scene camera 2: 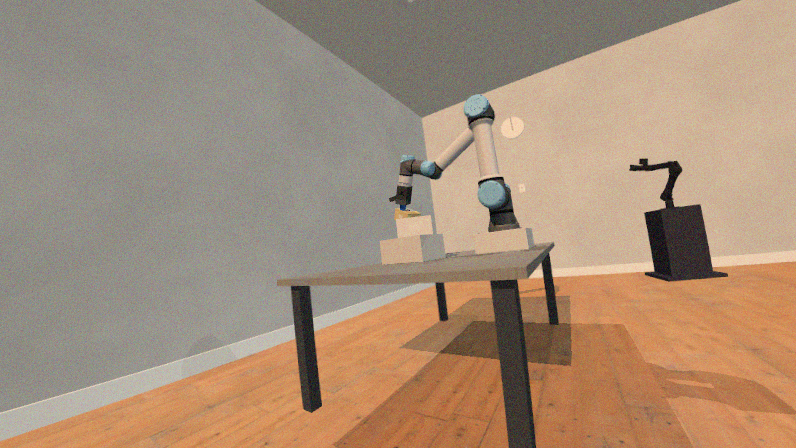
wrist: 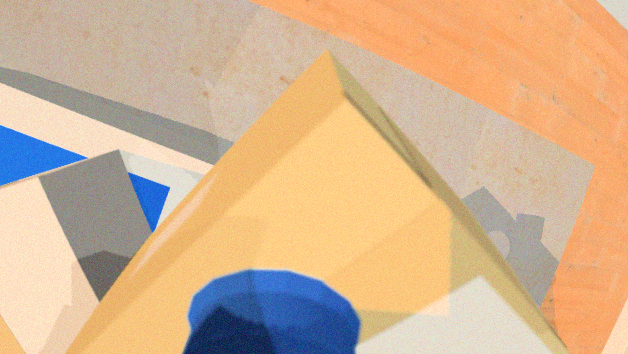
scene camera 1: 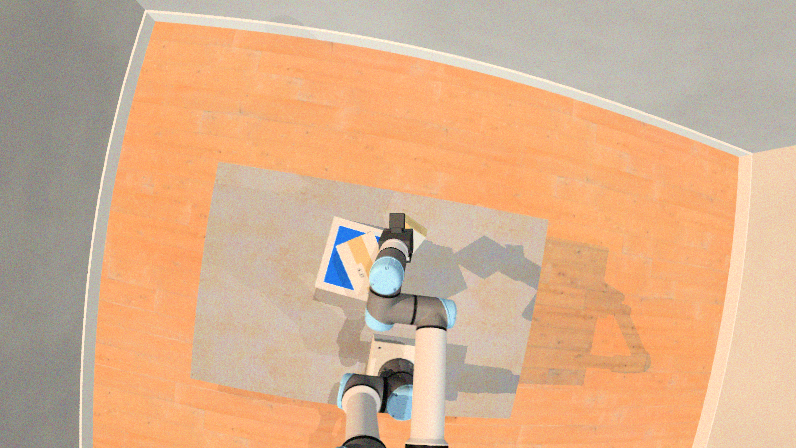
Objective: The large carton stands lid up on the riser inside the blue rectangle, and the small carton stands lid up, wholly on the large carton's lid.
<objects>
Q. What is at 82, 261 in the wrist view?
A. A large carton.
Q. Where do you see a large carton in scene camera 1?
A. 358, 254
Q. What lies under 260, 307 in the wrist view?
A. The suction cup.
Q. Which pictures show the riser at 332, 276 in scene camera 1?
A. Scene camera 2, the wrist view and scene camera 1: all of them.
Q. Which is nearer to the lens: the riser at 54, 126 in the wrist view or the small carton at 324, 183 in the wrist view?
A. The small carton.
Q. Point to a riser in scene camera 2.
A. At 419, 248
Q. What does the suction cup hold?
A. A small carton.
</objects>
